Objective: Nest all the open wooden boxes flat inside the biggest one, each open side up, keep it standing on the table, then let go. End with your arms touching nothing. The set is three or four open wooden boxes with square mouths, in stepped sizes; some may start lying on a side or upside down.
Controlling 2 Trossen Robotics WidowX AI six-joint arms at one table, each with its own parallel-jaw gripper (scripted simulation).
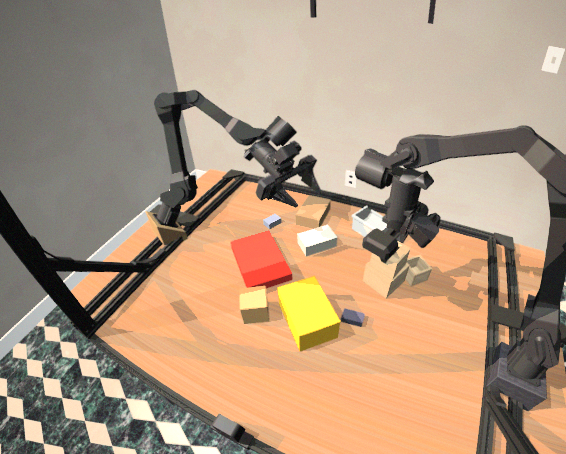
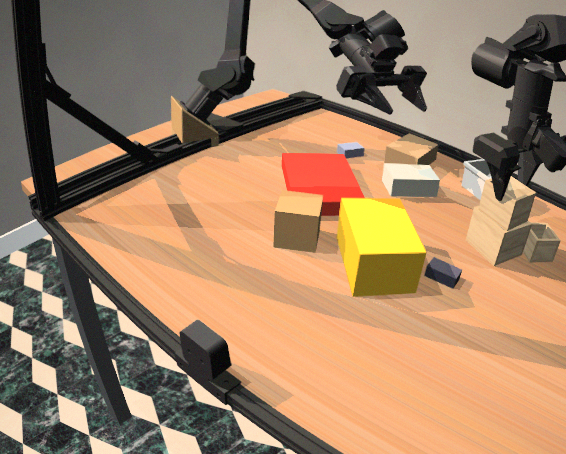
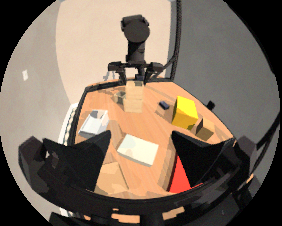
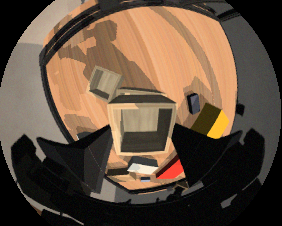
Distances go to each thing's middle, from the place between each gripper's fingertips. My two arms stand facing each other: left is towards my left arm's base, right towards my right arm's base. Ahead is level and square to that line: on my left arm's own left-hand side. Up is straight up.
Right now my right hand is 60 mm above the middle-sized wooden box [image 2: 509,213]. The rest, counted from my right hand: white tray [image 2: 473,180] (170 mm ahead, 90 mm to the left, 110 mm below); dark block [image 2: 437,270] (140 mm behind, 30 mm to the left, 120 mm below); smallest wooden box [image 4: 102,85] (50 mm ahead, 60 mm to the right, 120 mm below).
I see the pale block [image 2: 401,180] 140 mm below my left hand, 60 mm to the right of it and 10 mm behind it. Also, from my left hand: red block [image 2: 330,175]: 150 mm behind, 140 mm below, 40 mm to the left; then white tray: 170 mm to the right, 130 mm below, 120 mm ahead; then tan block [image 2: 410,149]: 140 mm below, 90 mm ahead, 10 mm to the left.
